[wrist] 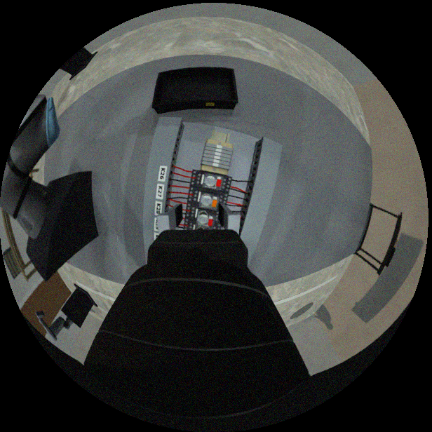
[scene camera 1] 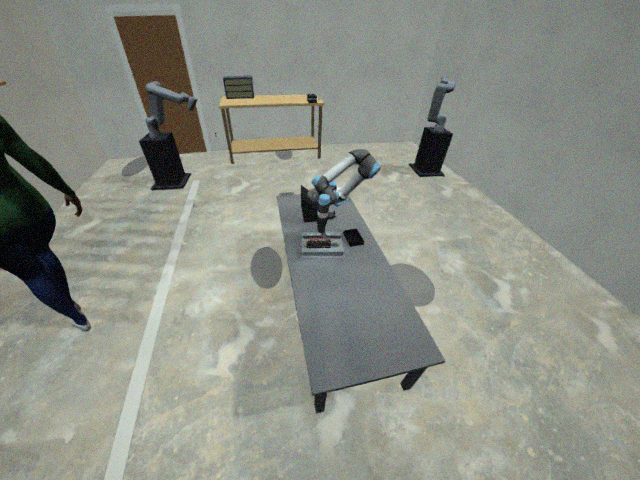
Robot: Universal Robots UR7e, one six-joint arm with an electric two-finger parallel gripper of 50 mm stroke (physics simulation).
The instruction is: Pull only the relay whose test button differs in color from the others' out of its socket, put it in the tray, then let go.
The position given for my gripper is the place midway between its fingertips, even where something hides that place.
In view: my gripper point(wrist: 200, 210) and a grey panel point(wrist: 194, 135).
